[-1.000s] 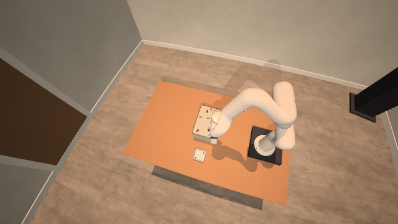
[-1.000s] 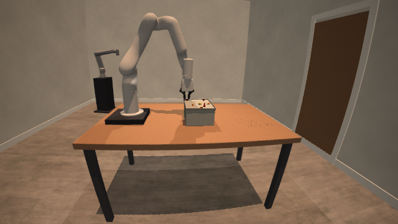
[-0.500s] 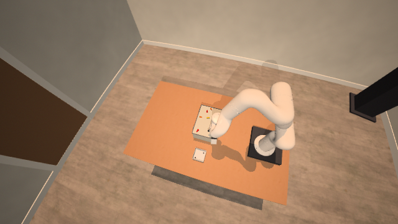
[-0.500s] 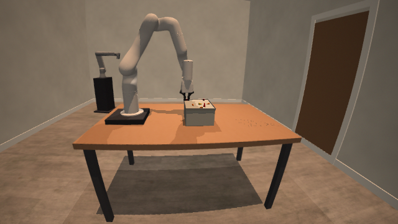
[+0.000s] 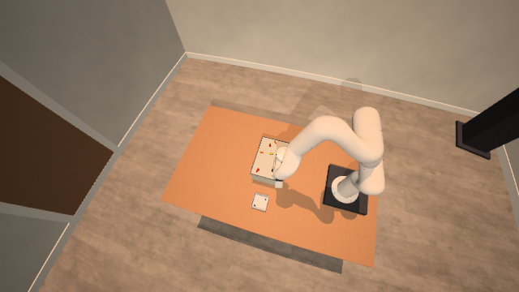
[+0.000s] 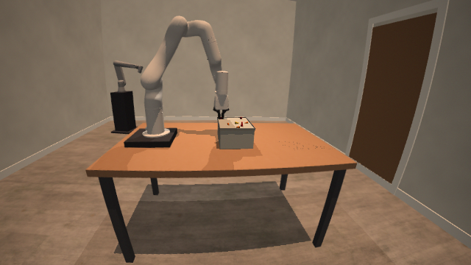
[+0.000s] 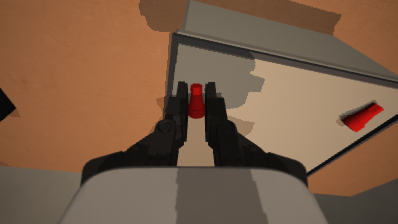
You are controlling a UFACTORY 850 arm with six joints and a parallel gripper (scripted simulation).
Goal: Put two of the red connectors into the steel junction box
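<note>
Now: hand 200 mm to the right of the steel junction box, 150 mm above it and 50 mm short of it. Round my hand: tool case (110 mm ahead, 80 mm to the right, 60 mm below); then yellow connector (120 mm ahead, 110 mm to the right, 10 mm below).
</note>
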